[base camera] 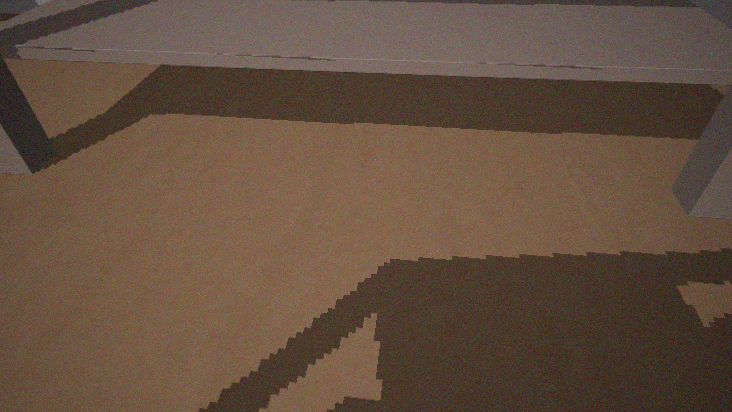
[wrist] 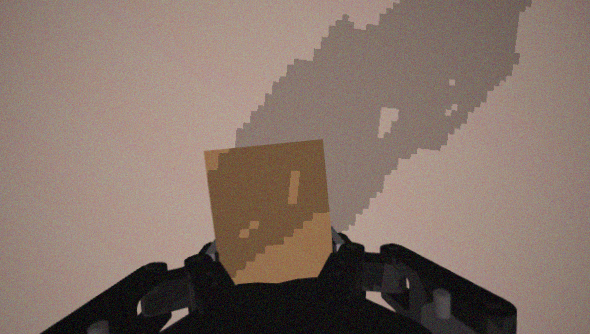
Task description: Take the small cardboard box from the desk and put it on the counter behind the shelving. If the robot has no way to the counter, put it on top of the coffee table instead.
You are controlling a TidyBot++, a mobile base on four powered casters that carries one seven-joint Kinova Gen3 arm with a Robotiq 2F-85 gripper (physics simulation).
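Frame: origin at the arm's base, x left, y back, z up, level; millimetres.
Where they show: gripper, fingertip midpoint: [wrist: 276,244].
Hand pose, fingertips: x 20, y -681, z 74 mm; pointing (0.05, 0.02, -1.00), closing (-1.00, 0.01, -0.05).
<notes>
After its pixels a point has its place.
The small cardboard box [wrist: 267,195] {y -720, x 21, z 109 mm} is in the lower middle of the wrist view, partly shaded. My gripper [wrist: 276,244] {y -681, x 20, z 74 mm} is shut on it, with one black finger at each side. A pale flat surface [wrist: 110,100] {y -786, x 134, z 54 mm} lies beneath the box, and the shadow on it runs from behind the box to the upper right. Whether the box touches that surface cannot be told. A low pale table [base camera: 409,33] {y -634, x -57, z -247 mm}, apparently the coffee table, spans the top of the base camera view. The counter, the shelving and the desk cannot be made out.
A dark-sided table leg [base camera: 25,117] {y -609, x 426, z -332 mm} stands at the left of the base camera view, and a grey leg [base camera: 704,158] {y -485, x -365, z -335 mm} at the right. Tan floor [base camera: 307,189] {y -528, x 73, z -396 mm} runs in front of and under the table. A large shadow covers the lower right of the floor.
</notes>
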